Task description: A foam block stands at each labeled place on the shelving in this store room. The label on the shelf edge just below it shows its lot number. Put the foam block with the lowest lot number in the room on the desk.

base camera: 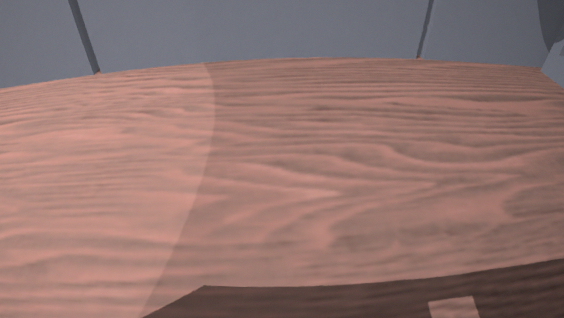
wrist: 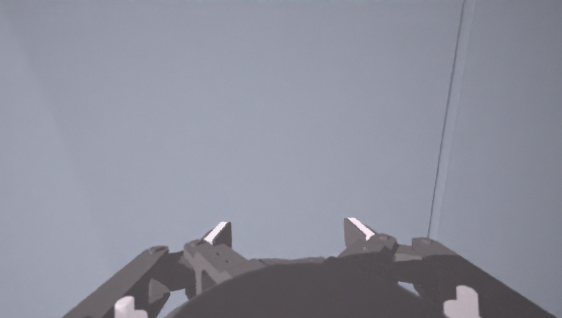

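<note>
My gripper is open, with its two fingers wide apart and a plain grey-blue upright surface behind the space between them. How far that surface is from the fingertips I cannot tell. No foam block, lot label or desk shows in the wrist view or the base camera view.
A thin upright seam runs down the grey-blue surface at the right of the wrist view. In the base camera view, a grey wall or panel with two dark upright strips stands beyond the wooden floor. Shadows lie on the floor. A paler grey piece shows at the right edge.
</note>
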